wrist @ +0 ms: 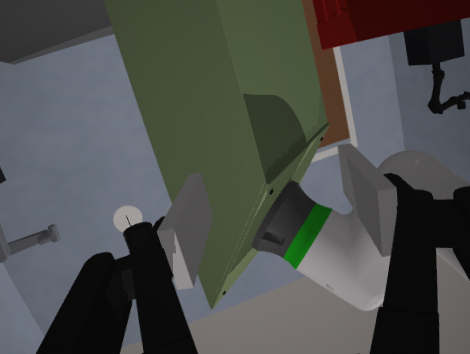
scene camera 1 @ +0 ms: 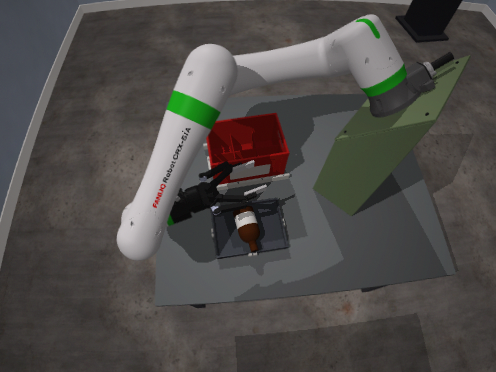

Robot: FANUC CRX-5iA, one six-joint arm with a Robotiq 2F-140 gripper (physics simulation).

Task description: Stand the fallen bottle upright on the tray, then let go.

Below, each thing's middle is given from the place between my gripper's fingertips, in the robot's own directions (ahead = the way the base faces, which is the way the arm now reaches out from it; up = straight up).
Scene:
Now: hand 6 cm short of the brown bottle [scene camera 1: 247,226], 10 cm to the right of it and 20 cm above it.

